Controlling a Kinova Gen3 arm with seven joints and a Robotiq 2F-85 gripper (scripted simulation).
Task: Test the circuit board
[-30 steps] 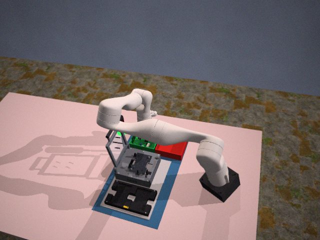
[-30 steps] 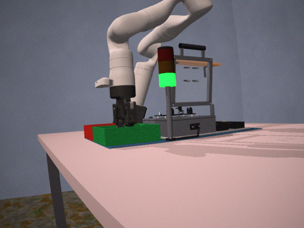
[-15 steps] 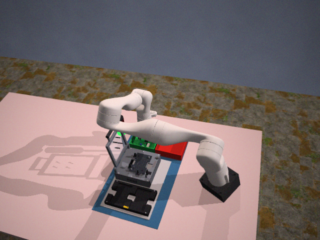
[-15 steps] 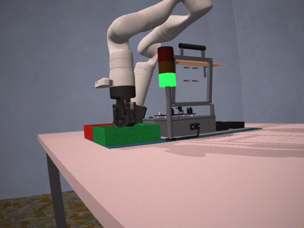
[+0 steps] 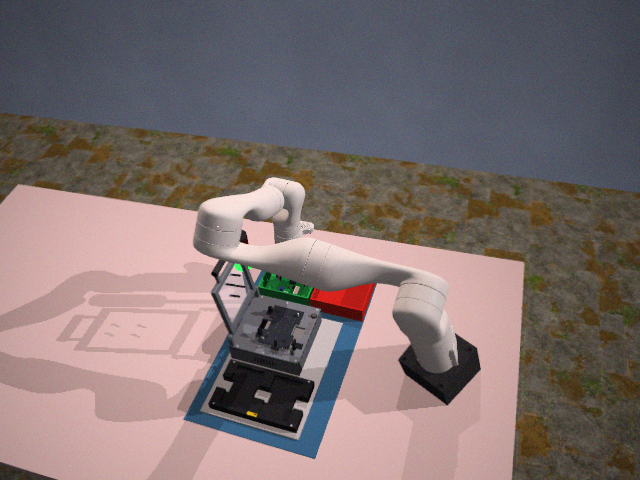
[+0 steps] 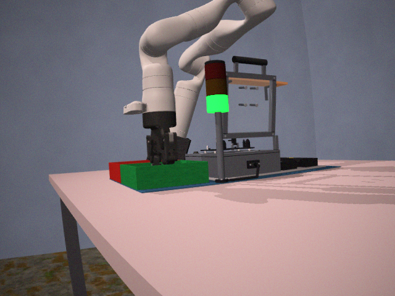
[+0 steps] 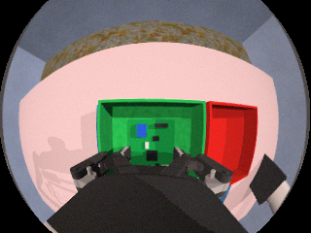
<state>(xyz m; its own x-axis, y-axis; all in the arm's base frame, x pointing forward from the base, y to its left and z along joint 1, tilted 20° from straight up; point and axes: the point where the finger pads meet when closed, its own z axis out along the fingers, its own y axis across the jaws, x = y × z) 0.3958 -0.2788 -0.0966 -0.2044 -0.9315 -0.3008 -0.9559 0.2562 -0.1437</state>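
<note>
Right now my hand is right at the green bin. Also, from my hand: tester lid 11 cm ahead, 18 cm to the left, 17 cm above; then green circuit board 1 cm below; then red bin 15 cm behind, 3 cm to the left.
</note>
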